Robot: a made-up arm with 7 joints. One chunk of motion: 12 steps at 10 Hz.
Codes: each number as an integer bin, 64 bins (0 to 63) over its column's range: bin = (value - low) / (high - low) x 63, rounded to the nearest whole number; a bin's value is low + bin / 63 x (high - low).
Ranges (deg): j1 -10.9..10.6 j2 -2.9..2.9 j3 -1.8..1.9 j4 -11..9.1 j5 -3.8..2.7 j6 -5.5..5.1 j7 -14.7..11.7
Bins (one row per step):
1: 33 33 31 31 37 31 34
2: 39 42 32 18 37 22 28
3: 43 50 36 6 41 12 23
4: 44 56 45 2 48 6 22
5: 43 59 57 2 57 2 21
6: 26 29 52 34 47 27 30
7: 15 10 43 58 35 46 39
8: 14 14 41 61 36 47 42
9: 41 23 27 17 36 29 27
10: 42 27 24 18 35 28 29
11: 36 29 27 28 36 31 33
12: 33 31 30 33 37 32 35
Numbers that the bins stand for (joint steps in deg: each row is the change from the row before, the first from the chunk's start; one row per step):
1: 0.362 0.138 0.021 -1.110 0.017 -0.284 -0.452
2: 2.410 0.967 0.079 -5.257 0.017 -1.798 -2.967
3: 3.775 1.703 0.314 -9.086 0.430 -3.481 -5.062
4: 4.116 2.256 0.843 -10.362 1.152 -4.490 -5.481
5: 3.775 2.532 1.548 -10.362 2.081 -5.163 -5.900
6: -2.027 -0.230 1.254 -0.152 1.049 -0.957 -2.129
7: -5.781 -1.979 0.725 7.505 -0.189 2.240 1.643
8: -6.122 -1.611 0.608 8.462 -0.086 2.408 2.900
9: 3.092 -0.783 -0.214 -5.576 -0.086 -0.621 -3.386
10: 3.433 -0.414 -0.390 -5.257 -0.189 -0.789 -2.548
11: 1.386 -0.230 -0.214 -2.067 -0.086 -0.284 -0.871
12: 0.362 -0.046 -0.038 -0.471 0.017 -0.116 -0.033

